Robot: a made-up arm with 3 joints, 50 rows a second.
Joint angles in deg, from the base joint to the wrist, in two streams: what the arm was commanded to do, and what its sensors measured. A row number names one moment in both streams.
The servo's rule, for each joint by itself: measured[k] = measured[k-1] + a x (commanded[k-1-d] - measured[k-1]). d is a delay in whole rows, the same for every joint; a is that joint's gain. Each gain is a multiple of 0.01, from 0.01 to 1. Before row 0 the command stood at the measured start. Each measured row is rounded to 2 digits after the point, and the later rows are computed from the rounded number. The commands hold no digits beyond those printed.
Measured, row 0: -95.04 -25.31 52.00
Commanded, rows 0 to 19: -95.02 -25.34 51.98; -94.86 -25.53 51.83; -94.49 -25.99 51.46; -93.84 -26.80 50.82; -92.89 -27.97 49.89; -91.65 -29.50 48.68; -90.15 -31.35 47.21; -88.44 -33.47 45.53; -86.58 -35.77 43.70; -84.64 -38.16 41.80; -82.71 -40.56 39.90; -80.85 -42.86 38.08; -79.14 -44.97 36.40; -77.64 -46.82 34.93; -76.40 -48.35 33.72; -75.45 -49.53 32.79; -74.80 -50.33 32.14; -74.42 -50.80 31.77; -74.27 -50.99 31.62; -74.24 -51.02 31.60
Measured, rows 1 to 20: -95.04 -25.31 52.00; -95.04 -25.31 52.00; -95.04 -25.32 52.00; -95.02 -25.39 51.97; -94.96 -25.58 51.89; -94.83 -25.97 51.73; -94.60 -26.61 51.45; -94.25 -27.53 51.03; -93.76 -28.75 50.46; -93.12 -30.26 49.72; -92.34 -32.02 48.82; -91.42 -33.98 47.77; -90.37 -36.09 46.59; -89.23 -38.26 45.31; -88.02 -40.41 43.97; -86.77 -42.46 42.61; -85.53 -44.34 41.28; -84.32 -46.00 40.01; -83.18 -47.39 38.83; -82.13 -48.48 37.77
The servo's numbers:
d 2
a 0.12 0.32 0.15

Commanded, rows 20 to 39: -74.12 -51.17 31.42; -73.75 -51.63 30.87; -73.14 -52.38 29.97; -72.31 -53.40 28.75; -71.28 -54.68 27.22; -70.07 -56.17 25.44; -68.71 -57.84 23.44; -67.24 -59.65 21.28; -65.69 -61.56 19.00; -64.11 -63.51 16.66; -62.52 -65.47 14.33; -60.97 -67.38 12.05; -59.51 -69.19 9.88; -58.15 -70.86 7.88; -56.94 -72.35 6.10; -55.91 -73.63 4.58; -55.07 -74.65 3.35; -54.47 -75.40 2.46; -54.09 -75.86 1.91; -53.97 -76.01 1.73
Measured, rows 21 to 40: -81.19 -49.28 36.85; -80.36 -49.84 36.06; -79.61 -50.27 35.36; -78.91 -50.71 34.69; -78.22 -51.24 33.98; -77.51 -51.93 33.20; -76.76 -52.81 32.30; -75.96 -53.89 31.27; -75.09 -55.15 30.10; -74.15 -56.59 28.78; -73.13 -58.18 27.31; -72.05 -59.89 25.71; -70.91 -61.68 24.00; -69.72 -63.50 22.21; -68.49 -65.32 20.36; -67.25 -67.09 18.49; -66.01 -68.77 16.63; -64.80 -70.33 14.82; -63.63 -71.71 13.10; -62.53 -72.89 11.50
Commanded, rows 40 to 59: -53.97 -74.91 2.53; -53.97 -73.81 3.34; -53.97 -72.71 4.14; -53.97 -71.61 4.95; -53.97 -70.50 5.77; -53.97 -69.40 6.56; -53.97 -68.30 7.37; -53.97 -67.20 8.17; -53.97 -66.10 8.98; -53.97 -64.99 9.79; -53.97 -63.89 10.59; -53.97 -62.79 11.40; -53.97 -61.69 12.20; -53.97 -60.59 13.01; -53.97 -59.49 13.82; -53.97 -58.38 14.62; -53.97 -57.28 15.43; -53.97 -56.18 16.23; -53.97 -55.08 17.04; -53.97 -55.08 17.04
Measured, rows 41 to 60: -61.52 -73.84 10.06; -60.61 -74.53 8.81; -59.81 -74.65 7.87; -59.11 -74.38 7.19; -58.49 -73.85 6.73; -57.95 -73.13 6.46; -57.47 -72.29 6.36; -57.05 -71.37 6.39; -56.68 -70.39 6.54; -56.35 -69.37 6.78; -56.06 -68.32 7.11; -55.81 -67.25 7.51; -55.59 -66.17 7.97; -55.40 -65.09 8.48; -55.23 -64.00 9.04; -55.08 -62.91 9.64; -54.95 -61.82 10.27; -54.83 -60.72 10.92; -54.73 -59.62 11.60; -54.64 -58.52 12.29
